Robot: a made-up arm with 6 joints. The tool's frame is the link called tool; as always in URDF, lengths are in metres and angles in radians.
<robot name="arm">
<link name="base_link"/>
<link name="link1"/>
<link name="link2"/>
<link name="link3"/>
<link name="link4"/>
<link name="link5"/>
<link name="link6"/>
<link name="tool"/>
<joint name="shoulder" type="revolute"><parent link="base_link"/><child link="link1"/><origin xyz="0.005 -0.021 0.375"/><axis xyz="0 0 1"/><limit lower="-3.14" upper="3.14" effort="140" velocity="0.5"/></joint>
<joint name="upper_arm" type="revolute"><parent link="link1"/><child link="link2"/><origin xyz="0.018 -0.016 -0.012" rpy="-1.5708 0 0"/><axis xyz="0 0 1"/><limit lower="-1.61" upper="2.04" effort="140" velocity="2.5"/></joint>
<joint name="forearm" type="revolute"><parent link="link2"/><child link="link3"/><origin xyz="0.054 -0.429 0.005"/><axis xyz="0 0 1"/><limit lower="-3.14" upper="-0.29" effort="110" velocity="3"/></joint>
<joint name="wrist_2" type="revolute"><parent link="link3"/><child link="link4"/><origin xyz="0.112 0.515 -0.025" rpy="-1.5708 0 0"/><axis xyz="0 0 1"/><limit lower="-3.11" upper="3.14" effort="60" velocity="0.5"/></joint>
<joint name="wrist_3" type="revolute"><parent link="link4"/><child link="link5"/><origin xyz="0.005 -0.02 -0.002" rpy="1.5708 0 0"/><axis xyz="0 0 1"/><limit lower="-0.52" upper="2.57" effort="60" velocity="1.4"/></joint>
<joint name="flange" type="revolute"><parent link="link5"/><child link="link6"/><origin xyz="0.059 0.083 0.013" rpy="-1.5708 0 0"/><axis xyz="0 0 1"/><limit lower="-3.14" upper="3.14" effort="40" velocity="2.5"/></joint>
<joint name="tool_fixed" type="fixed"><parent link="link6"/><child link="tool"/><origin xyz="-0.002 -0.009 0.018" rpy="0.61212 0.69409 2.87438"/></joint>
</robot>
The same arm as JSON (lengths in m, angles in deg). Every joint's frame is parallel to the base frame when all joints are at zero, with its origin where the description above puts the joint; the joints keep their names.
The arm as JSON. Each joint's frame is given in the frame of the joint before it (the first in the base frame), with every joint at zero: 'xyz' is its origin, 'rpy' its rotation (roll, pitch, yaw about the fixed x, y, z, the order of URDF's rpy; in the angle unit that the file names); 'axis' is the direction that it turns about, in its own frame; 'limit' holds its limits. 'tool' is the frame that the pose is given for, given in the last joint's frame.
{
  "units": {
    "length": "m",
    "angle": "deg"
  },
  "joints": [
    {
      "name": "shoulder",
      "type": "revolute",
      "origin": {
        "xyz": [
          0.005,
          -0.021,
          0.375
        ],
        "rpy": [
          0.0,
          0.0,
          0.0
        ]
      },
      "axis": [
        0.0,
        0.0,
        1.0
      ],
      "limit": {
        "lower": -179.91,
        "upper": 179.91
      }
    },
    {
      "name": "upper_arm",
      "type": "revolute",
      "origin": {
        "xyz": [
          0.018,
          -0.016,
          -0.012
        ],
        "rpy": [
          0.0,
          0.0,
          0.0
        ]
      },
      "axis": [
        0.0,
        1.0,
        0.0
      ],
      "limit": {
        "lower": -92.25,
        "upper": 116.88
      }
    },
    {
      "name": "forearm",
      "type": "revolute",
      "origin": {
        "xyz": [
          0.054,
          0.005,
          0.429
        ],
        "rpy": [
          0.0,
          0.0,
          0.0
        ]
      },
      "axis": [
        0.0,
        1.0,
        0.0
      ],
      "limit": {
        "lower": -179.91,
        "upper": -16.62
      }
    },
    {
      "name": "wrist_2",
      "type": "revolute",
      "origin": {
        "xyz": [
          0.112,
          -0.025,
          -0.515
        ],
        "rpy": [
          0.0,
          0.0,
          0.0
        ]
      },
      "axis": [
        0.0,
        0.0,
        -1.0
      ],
      "limit": {
        "lower": -178.19,
        "upper": 179.91
      }
    },
    {
      "name": "wrist_3",
      "type": "revolute",
      "origin": {
        "xyz": [
          0.005,
          0.02,
          0.002
        ],
        "rpy": [
          0.0,
          0.0,
          0.0
        ]
      },
      "axis": [
        0.0,
        1.0,
        0.0
      ],
      "limit": {
        "lower": -29.79,
        "upper": 147.25
      }
    },
    {
      "name": "flange",
      "type": "revolute",
      "origin": {
        "xyz": [
          0.059,
          0.013,
          -0.083
        ],
        "rpy": [
          0.0,
          0.0,
          0.0
        ]
      },
      "axis": [
        0.0,
        0.0,
        -1.0
      ],
      "limit": {
        "lower": -179.91,
        "upper": 179.91
      }
    }
  ],
  "tool": {
    "origin": {
      "xyz": [
        -0.002,
        0.009,
        -0.018
      ],
      "rpy": [
        -144.93,
        -39.77,
        -164.69
      ]
    }
  }
}

